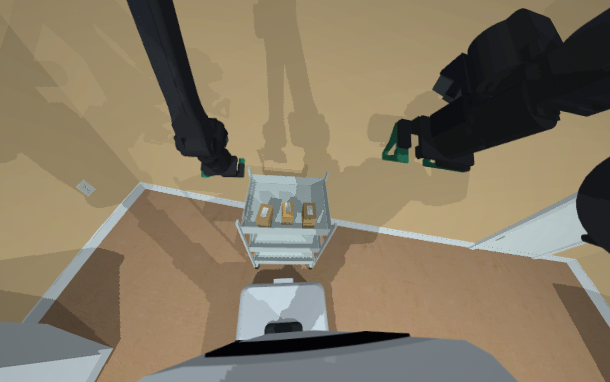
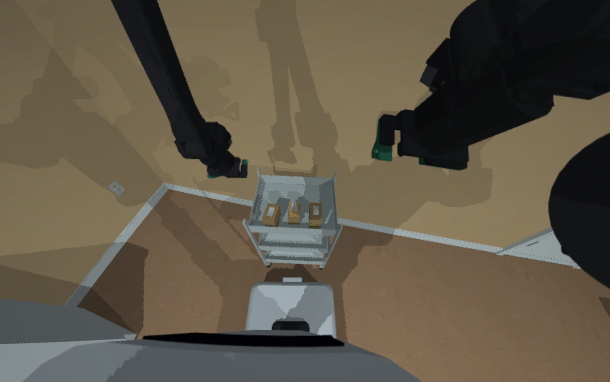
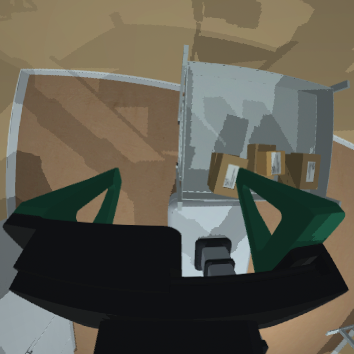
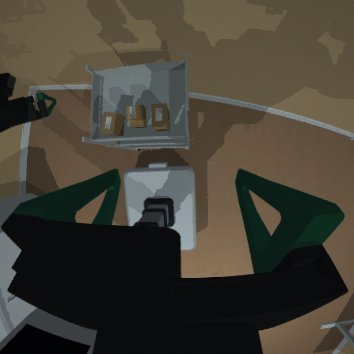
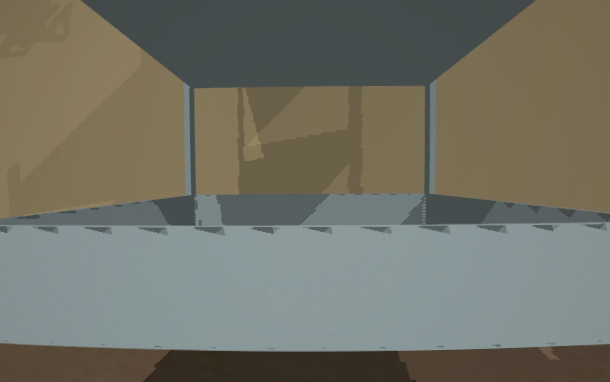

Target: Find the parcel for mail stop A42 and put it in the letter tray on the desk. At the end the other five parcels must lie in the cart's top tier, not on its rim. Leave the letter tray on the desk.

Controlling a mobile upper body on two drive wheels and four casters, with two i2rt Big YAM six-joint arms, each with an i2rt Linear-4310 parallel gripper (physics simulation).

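Places are measured from the left arm's base along level axes (x right, y back, z down), in metres.
Pixels of known places: left gripper, between the fingertips: point(image 1: 229, 173) point(image 2: 234, 174) point(image 3: 178, 174) point(image 4: 44, 103); right gripper, between the fingertips: point(image 1: 403, 159) point(image 2: 396, 157) point(image 4: 177, 175).
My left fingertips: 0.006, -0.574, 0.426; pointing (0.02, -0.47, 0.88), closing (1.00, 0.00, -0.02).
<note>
Ahead of a thing's pixels: the offset from my left fingertips to its top centre, as dx, dy, dz.
The grey cart point(image 1: 280, 231) point(image 2: 292, 230) point(image 3: 184, 125) point(image 5: 300, 285) stands before me. In its top tier lie brown parcels in a row: a left parcel @(+0.120, +0.035, +0.221) point(image 1: 265, 215) point(image 3: 218, 175) point(image 4: 112, 124), a middle parcel @(+0.230, +0.004, +0.221) point(image 1: 287, 215) point(image 3: 257, 162) point(image 4: 136, 116) and a right parcel @(+0.336, +0.023, +0.221) point(image 1: 309, 216) point(image 3: 296, 171) point(image 4: 160, 117). They carry white labels, too small to read; any parcels beneath are hard to tell. My left gripper point(image 1: 223, 172) point(image 2: 227, 172) point(image 3: 178, 174) is open and empty, left of the cart's top tier. My right gripper point(image 1: 416, 162) point(image 4: 177, 175) is open and empty, right of the cart. The letter tray does not show.
My white base point(image 1: 282, 305) point(image 4: 160, 185) is close to the cart's near side. A grey-white piece of furniture point(image 1: 45, 345) point(image 2: 55, 325) is at the lower left; I cannot tell if it is the desk. A beige wall is behind the cart, and a white door point(image 1: 530, 230) is at the right.
</note>
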